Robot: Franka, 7 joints.
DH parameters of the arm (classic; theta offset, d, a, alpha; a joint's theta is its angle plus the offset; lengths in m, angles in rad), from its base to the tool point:
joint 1: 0 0.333 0 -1.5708
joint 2: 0 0 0 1.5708
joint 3: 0 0.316 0.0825 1.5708
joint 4: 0 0 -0.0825 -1.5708
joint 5: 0 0.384 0 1.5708
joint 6: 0 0 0.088 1.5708
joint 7: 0 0.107 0 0
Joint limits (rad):
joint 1: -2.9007..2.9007
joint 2: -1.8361..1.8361
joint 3: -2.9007..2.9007
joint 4: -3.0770..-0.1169
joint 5: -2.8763..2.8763
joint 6: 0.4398..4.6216
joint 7: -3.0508..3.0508
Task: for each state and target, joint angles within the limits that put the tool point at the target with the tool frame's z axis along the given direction. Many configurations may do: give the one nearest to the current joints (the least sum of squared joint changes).
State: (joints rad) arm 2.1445 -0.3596 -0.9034 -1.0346 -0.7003 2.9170 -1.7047
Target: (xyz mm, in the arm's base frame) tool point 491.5 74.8 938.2 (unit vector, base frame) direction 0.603 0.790 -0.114
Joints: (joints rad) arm 2.0781 -0.7653 -0.9967 -1.2310 -0.4705 2.3575 -1.7047
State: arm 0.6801 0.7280 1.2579 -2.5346 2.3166 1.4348 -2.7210
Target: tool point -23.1 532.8 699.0 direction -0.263 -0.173 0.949
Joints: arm 0.1093 0.6382 1.7340 -1.9014 2.1786 1.3639 -2.7210
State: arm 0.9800 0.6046 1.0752 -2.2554 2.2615 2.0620 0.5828
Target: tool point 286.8 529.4 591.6 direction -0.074 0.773 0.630
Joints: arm 0.4613 -0.0044 0.5524 -1.9658 2.6204 1.9068 0.5828
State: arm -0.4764 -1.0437 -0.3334 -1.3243 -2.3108 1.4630 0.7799
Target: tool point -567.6 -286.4 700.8 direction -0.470 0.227 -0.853
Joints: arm -0.1033 -1.2036 -0.8573 -1.1264 -2.2185 0.8888 0.7799
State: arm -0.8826 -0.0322 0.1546 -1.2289 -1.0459 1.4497 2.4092
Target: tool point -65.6 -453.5 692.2 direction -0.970 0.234 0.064
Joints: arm -1.2818 -0.2363 -0.1178 -1.9275 -1.6146 1.1518 2.4092
